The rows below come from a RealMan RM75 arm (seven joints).
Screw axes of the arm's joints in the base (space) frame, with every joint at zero. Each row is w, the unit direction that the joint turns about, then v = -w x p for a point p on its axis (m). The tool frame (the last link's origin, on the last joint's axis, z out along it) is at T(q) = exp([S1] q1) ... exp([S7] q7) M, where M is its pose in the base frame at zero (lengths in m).
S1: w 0 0 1 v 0 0 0
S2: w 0 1 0 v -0.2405 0 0
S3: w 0 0 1 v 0 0 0
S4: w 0 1 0 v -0.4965 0 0
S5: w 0 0 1 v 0 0 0
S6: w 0 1 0 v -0.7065 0 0
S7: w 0 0 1 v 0 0 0
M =
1 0 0 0
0 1 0 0
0 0 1 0.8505
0 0 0 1
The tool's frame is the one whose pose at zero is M.
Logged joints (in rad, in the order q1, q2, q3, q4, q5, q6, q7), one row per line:
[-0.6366 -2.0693 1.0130 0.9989 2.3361 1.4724 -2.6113]
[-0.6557 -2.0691 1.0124 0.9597 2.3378 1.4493 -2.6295]
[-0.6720 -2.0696 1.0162 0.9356 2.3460 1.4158 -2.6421]
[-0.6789 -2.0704 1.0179 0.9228 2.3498 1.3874 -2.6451]
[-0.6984 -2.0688 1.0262 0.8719 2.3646 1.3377 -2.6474]
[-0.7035 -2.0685 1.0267 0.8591 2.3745 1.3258 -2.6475]
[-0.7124 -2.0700 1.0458 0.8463 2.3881 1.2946 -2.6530]
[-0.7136 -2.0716 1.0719 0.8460 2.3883 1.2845 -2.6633]
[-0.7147 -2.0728 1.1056 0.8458 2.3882 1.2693 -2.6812]
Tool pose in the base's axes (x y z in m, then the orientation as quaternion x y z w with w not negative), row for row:
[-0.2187 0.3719 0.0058 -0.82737 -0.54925 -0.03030 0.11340]
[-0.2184 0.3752 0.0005 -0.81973 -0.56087 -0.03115 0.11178]
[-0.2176 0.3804 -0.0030 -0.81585 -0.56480 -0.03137 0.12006]
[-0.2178 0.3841 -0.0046 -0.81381 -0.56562 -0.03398 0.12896]
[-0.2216 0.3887 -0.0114 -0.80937 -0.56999 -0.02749 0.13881]
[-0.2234 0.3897 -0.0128 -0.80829 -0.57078 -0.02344 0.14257]
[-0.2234 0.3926 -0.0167 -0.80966 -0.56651 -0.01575 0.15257]
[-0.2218 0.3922 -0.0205 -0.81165 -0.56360 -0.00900 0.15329]
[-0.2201 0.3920 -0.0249 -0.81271 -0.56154 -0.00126 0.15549]
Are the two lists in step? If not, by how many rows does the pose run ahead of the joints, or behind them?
They are in step.
